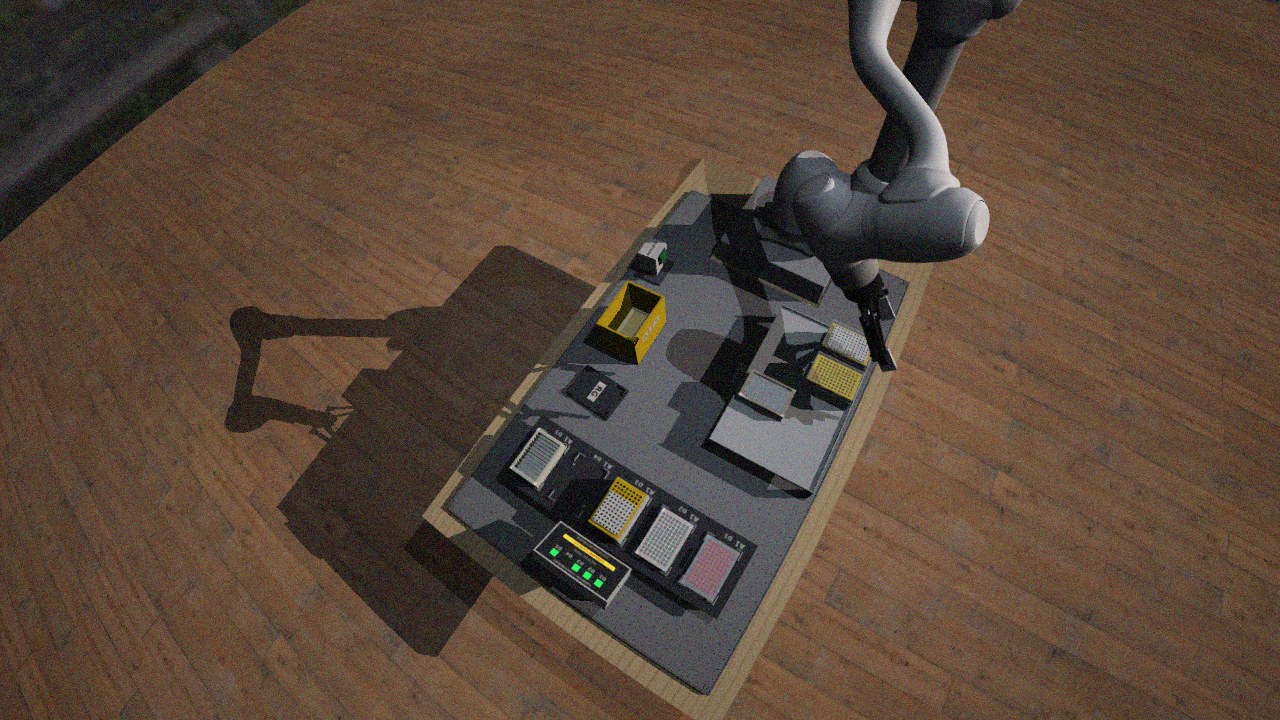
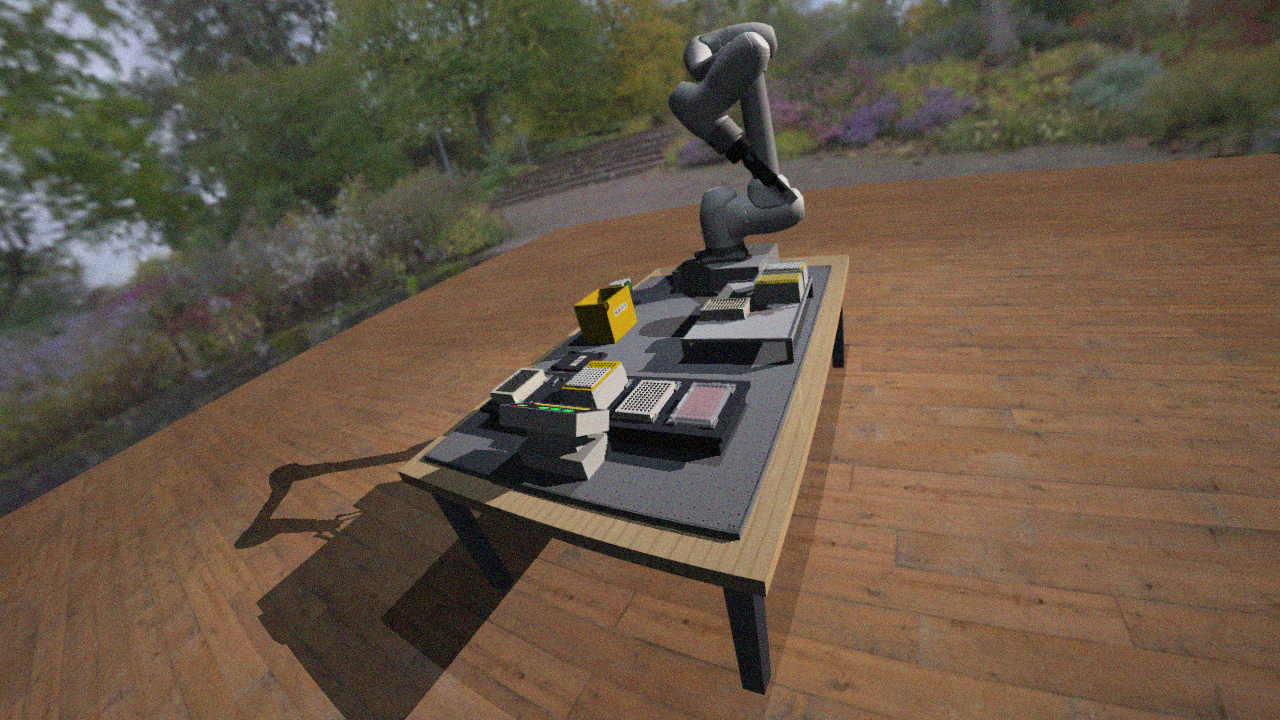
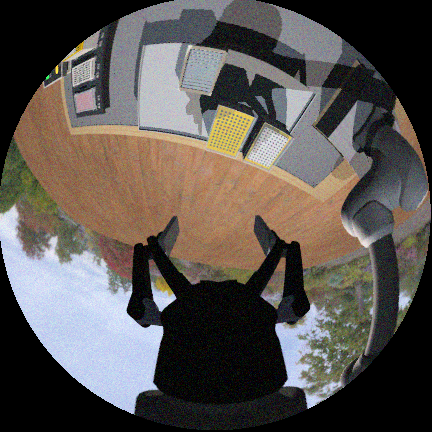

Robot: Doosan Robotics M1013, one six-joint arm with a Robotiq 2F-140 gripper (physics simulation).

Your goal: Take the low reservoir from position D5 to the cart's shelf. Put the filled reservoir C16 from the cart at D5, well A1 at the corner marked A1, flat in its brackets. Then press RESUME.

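Pixels of known places: gripper, fingertip midpoint: (image 1: 889, 343) (image 2: 790, 201) (image 3: 216, 223); arm's base, link origin: (image 1: 793, 228) (image 2: 726, 256) (image 3: 373, 135).
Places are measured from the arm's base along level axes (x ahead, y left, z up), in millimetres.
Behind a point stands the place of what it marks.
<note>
The low reservoir (image 1: 538, 457) @[y -330, x 961, z -5 mm] (image 2: 518, 385) @[y -314, x 980, z 1 mm] sits at D5, the far left position of the dark deck. A pale ribbed reservoir (image 1: 766, 394) @[y 115, x 568, z 12 mm] (image 2: 725, 308) @[y 125, x 601, z 13 mm] (image 3: 202, 70) @[y 117, x 557, z 3 mm] rests on the grey cart shelf (image 1: 769, 443) @[y 169, x 674, z -19 mm] (image 2: 738, 330) @[y 171, x 678, z -19 mm] (image 3: 160, 95) @[y 196, x 665, z -19 mm]; its C16 label and A1 corner cannot be read. My gripper (image 1: 884, 360) @[y 317, x 458, z 254 mm] (image 2: 790, 193) @[y 317, x 458, z 254 mm] (image 3: 216, 223) @[y 317, x 458, z 254 mm] is open and empty, high above the cart side of the table, apart from everything. The control panel (image 1: 581, 564) @[y -95, x 1132, z 44 mm] (image 2: 554, 419) @[y -54, x 1177, z 51 mm] shows a yellow bar and several green lights; no RESUME lettering is legible.
A yellow rack (image 1: 836, 376) @[y 259, x 467, z 51 mm] (image 3: 231, 131) @[y 249, x 457, z 51 mm] and a white rack (image 1: 847, 342) @[y 258, x 360, z 51 mm] (image 3: 268, 145) @[y 253, x 359, z 51 mm] stand on the cart. A yellow-and-white rack (image 1: 619, 508) @[y -80, x 982, z 36 mm], a white plate (image 1: 665, 539) @[y 40, x 994, z -15 mm] and a pink plate (image 1: 710, 567) @[y 160, x 1006, z -15 mm] occupy the deck. A yellow bin (image 1: 646, 338) @[y -242, x 539, z -16 mm] (image 2: 605, 315) @[y -252, x 595, z 17 mm] stands beyond the dark RG block (image 1: 597, 391) @[y -307, x 719, z -72 mm].
</note>
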